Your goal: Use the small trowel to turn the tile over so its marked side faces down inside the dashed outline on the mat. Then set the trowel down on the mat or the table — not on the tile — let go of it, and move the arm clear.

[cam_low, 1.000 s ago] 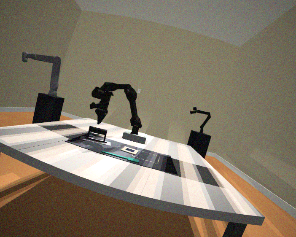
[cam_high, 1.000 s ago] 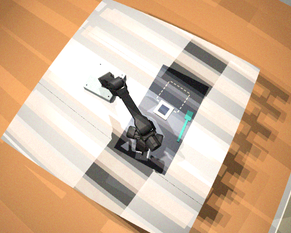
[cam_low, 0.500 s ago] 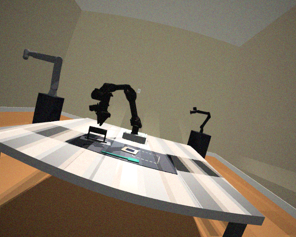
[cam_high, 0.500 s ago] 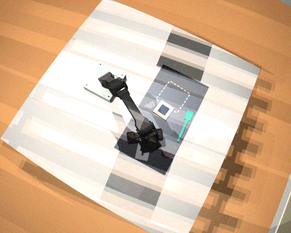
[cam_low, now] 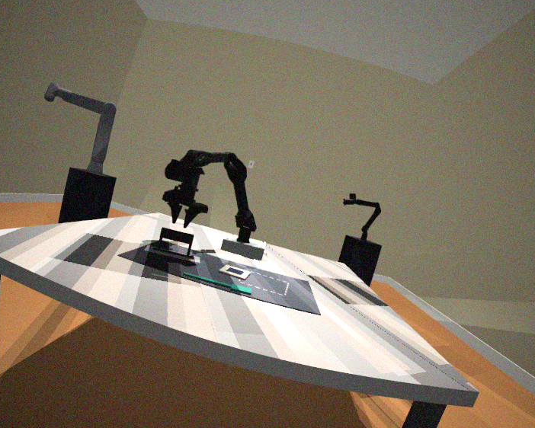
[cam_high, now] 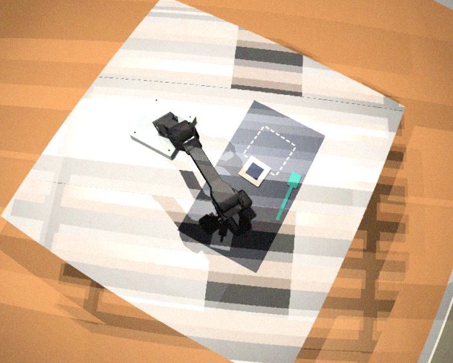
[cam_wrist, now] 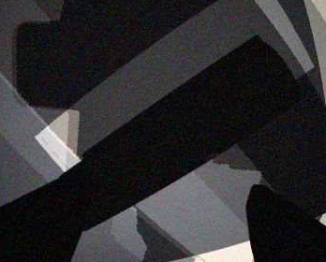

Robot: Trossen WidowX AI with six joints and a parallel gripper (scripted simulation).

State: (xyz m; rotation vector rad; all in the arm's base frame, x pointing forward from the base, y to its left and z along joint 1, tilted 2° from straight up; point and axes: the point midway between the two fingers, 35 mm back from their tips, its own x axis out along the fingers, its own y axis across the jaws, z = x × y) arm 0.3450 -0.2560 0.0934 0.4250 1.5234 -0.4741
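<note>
My gripper tip is 70 mm above the black-handled tool and 20 mm to the right of it. From my gripper tip the other things lie so: cream tile 240 mm to the left, 100 mm below, 40 mm ahead; then dark mat 200 mm to the left, 130 mm below, 50 mm ahead; then teal trowel 210 mm to the left, 190 mm ahead, 110 mm below.
</note>
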